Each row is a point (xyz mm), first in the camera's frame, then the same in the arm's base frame.
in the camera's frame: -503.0 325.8 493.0
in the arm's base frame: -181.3 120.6 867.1
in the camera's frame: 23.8 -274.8 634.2
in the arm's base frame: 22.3 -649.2 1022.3
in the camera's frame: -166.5 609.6 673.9
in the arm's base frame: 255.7 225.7 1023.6
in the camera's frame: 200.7 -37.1 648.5
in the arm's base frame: 288.2 -517.6 1019.5
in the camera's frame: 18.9 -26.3 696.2
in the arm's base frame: 133.6 -423.9 1072.0
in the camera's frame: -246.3 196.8 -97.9
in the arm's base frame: -40.4 -129.1 276.0
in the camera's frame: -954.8 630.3 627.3
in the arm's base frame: -438.9 601.3 999.5
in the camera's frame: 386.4 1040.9 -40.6
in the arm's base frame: 908.1 336.2 272.4
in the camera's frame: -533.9 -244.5 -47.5
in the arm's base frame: -493.8 -389.5 356.9
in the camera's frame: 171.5 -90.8 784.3
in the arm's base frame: 244.6 -548.0 1158.6
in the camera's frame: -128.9 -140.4 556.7
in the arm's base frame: -56.5 -462.5 942.8
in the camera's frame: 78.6 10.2 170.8
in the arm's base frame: 177.5 -434.7 543.9
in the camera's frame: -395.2 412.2 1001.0
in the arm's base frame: -21.3 164.1 1366.8
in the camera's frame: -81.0 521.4 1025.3
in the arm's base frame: 309.1 119.2 1376.2
